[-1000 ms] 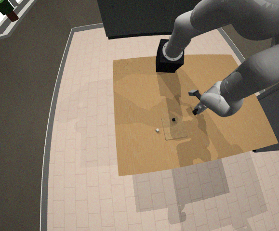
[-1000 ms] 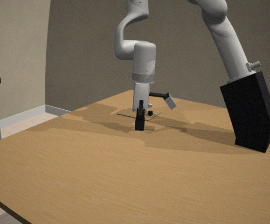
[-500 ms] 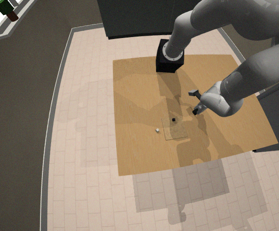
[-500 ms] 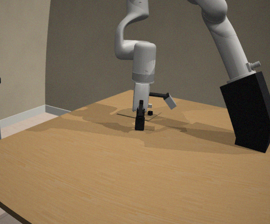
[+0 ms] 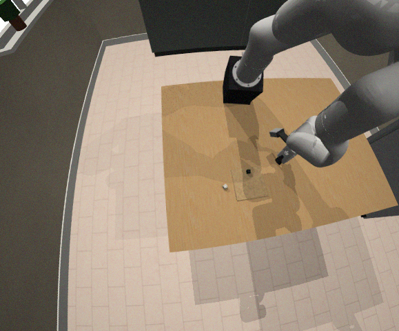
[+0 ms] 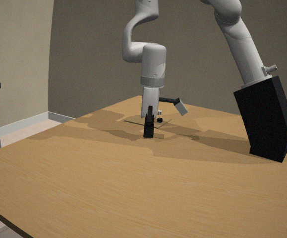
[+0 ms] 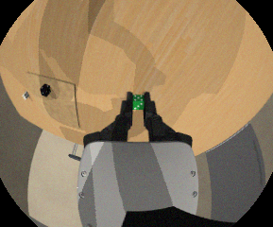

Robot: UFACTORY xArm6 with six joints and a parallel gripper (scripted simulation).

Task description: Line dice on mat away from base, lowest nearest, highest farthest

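My gripper is now 90 mm short of the thin tan mat, 170 mm to the left of it and 20 mm above it. From my hand the other things lie so: white die: 90 mm ahead, 280 mm to the right, 20 mm below; black die: 40 mm ahead, 160 mm to the right, 10 mm below; green die: 10 mm below.
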